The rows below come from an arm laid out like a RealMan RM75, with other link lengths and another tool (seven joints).
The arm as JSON. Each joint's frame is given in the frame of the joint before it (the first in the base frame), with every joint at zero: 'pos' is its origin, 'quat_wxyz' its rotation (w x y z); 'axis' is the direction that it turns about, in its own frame. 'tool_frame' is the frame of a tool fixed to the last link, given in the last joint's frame.
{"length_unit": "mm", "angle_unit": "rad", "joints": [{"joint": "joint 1", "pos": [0.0, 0.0, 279.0], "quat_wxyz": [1.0, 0.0, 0.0, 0.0], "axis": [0.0, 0.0, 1.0]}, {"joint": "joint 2", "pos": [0.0, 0.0, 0.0], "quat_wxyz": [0.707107, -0.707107, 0.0, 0.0], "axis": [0.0, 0.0, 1.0]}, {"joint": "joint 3", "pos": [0.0, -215.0, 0.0], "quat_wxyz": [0.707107, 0.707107, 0.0, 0.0], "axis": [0.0, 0.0, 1.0]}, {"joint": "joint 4", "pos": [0.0, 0.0, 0.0], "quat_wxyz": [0.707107, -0.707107, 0.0, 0.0], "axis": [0.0, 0.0, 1.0]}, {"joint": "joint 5", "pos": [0.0, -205.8, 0.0], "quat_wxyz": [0.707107, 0.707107, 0.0, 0.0], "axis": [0.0, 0.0, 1.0]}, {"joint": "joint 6", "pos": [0.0, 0.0, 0.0], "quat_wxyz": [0.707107, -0.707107, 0.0, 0.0], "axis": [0.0, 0.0, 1.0]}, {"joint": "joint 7", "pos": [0.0, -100.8, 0.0], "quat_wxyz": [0.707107, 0.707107, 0.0, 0.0], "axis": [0.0, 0.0, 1.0]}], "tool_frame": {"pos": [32.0, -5.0, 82.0], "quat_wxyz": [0.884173, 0.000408, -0.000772, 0.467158]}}
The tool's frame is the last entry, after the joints.
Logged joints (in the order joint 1, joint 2, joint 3, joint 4, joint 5, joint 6, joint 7), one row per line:
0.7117 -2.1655 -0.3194 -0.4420 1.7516 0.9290 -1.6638
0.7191 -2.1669 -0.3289 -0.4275 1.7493 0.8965 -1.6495
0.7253 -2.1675 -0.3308 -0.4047 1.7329 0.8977 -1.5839
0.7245 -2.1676 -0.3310 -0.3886 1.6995 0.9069 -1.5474
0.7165 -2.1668 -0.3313 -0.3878 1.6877 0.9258 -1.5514
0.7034 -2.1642 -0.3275 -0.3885 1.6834 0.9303 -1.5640
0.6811 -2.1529 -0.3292 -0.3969 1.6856 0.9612 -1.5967
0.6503 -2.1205 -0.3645 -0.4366 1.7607 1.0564 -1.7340
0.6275 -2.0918 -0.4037 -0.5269 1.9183 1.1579 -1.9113
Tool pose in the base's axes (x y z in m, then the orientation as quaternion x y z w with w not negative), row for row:
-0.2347 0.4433 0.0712 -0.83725 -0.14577 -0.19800 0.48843
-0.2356 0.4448 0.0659 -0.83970 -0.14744 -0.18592 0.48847
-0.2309 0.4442 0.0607 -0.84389 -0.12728 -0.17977 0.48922
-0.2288 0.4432 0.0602 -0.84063 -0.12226 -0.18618 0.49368
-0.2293 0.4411 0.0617 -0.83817 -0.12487 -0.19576 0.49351
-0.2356 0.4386 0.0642 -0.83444 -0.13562 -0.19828 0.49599
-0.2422 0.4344 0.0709 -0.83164 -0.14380 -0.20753 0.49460
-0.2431 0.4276 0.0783 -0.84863 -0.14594 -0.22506 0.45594
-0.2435 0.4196 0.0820 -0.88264 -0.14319 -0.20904 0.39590
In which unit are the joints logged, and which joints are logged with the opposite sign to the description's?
The joints are logged in radians. Opposite sign: joint 1, joint 3, joint 4.
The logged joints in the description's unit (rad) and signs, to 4 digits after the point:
-0.7117 -2.1655 0.3194 0.4420 1.7516 0.9290 -1.6638
-0.7191 -2.1669 0.3289 0.4275 1.7493 0.8965 -1.6495
-0.7253 -2.1675 0.3308 0.4047 1.7329 0.8977 -1.5839
-0.7245 -2.1676 0.3310 0.3886 1.6995 0.9069 -1.5474
-0.7165 -2.1668 0.3313 0.3878 1.6877 0.9258 -1.5514
-0.7034 -2.1642 0.3275 0.3885 1.6834 0.9303 -1.5640
-0.6811 -2.1529 0.3292 0.3969 1.6856 0.9612 -1.5967
-0.6503 -2.1205 0.3645 0.4366 1.7607 1.0564 -1.7340
-0.6275 -2.0918 0.4037 0.5269 1.9183 1.1579 -1.9113

